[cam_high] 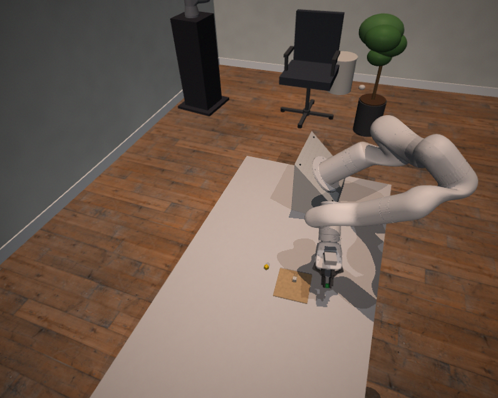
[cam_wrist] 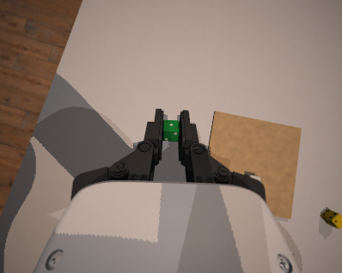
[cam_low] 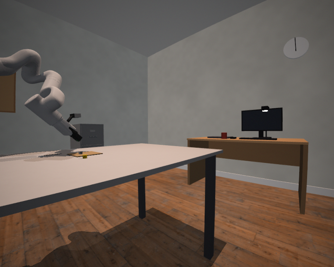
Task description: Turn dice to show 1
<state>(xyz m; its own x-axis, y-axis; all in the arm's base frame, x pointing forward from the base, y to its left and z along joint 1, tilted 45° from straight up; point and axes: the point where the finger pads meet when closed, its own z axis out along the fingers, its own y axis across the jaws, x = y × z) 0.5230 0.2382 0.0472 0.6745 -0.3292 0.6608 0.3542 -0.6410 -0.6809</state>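
Right now my hand is 130 mm to the left of the white die, 80 mm above it and 10 mm past it. Round my hand: mat (130 mm to the right, 90 mm below, 20 mm ahead); yellow die (270 mm to the right, 80 mm below, 10 mm behind); green die (10 mm below, 10 mm ahead).
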